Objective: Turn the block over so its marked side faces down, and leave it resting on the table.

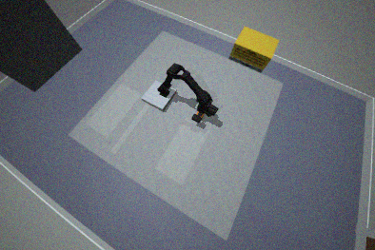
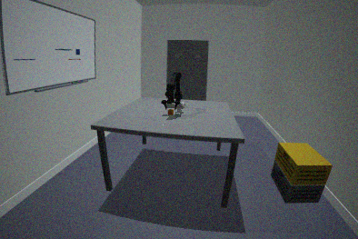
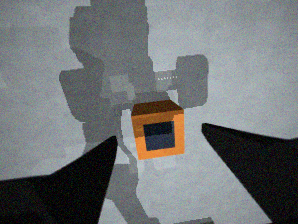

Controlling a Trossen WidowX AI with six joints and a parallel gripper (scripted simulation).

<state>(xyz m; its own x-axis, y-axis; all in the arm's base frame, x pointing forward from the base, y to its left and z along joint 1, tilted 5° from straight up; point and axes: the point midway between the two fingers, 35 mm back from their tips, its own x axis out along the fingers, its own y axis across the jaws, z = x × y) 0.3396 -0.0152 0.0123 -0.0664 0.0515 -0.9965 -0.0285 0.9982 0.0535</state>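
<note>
Right now my gripper tip is 10 mm above the small orange block.
</note>
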